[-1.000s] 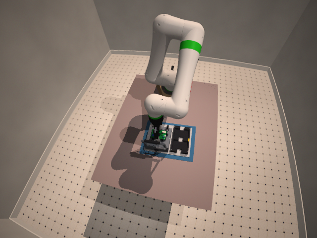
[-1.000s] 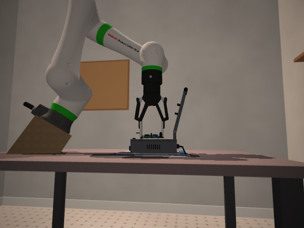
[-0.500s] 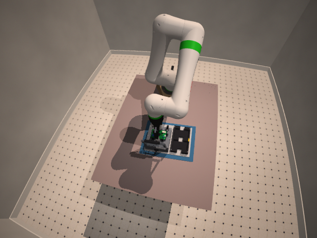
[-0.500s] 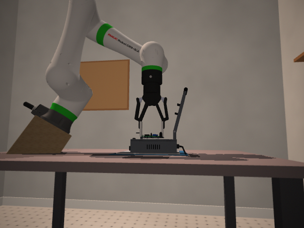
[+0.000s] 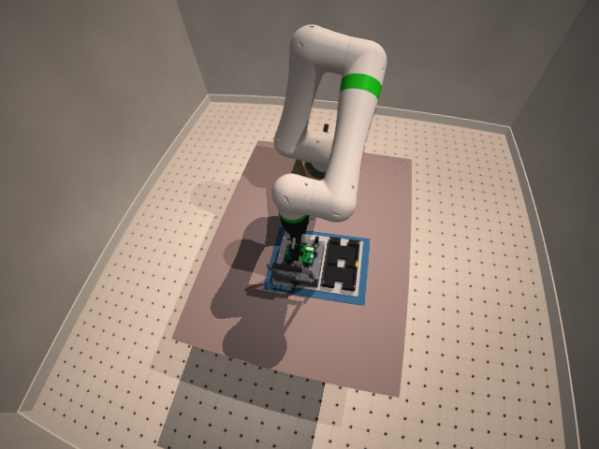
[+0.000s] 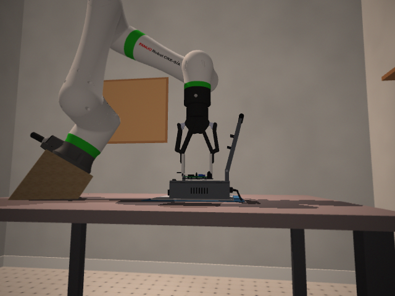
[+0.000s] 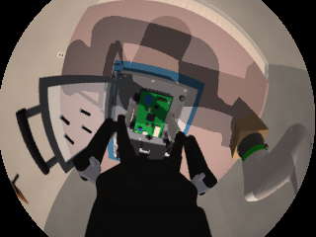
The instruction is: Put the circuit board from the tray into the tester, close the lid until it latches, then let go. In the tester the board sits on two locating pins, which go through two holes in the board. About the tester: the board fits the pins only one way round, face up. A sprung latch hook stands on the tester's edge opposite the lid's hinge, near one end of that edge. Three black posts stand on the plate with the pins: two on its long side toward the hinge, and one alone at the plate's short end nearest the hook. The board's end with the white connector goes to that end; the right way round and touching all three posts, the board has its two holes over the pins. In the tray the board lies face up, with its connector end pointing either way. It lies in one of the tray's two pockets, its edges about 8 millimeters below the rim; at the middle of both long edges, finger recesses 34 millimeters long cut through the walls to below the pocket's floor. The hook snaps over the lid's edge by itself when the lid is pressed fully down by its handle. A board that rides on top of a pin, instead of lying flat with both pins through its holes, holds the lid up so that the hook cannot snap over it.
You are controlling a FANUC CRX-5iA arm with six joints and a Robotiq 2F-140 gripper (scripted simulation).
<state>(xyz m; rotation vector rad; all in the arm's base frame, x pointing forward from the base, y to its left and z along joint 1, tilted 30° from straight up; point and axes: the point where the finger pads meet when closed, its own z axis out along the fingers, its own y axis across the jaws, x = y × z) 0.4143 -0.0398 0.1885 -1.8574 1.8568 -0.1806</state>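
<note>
Now: hand 4 cm above the green circuit board. The rest, counted from my hand: latch hook (7 cm behind, 5 cm to the left, 2 cm below); then tester (4 cm to the left, 3 cm ahead); then tester plate (4 cm below, 1 cm to the left).
</note>
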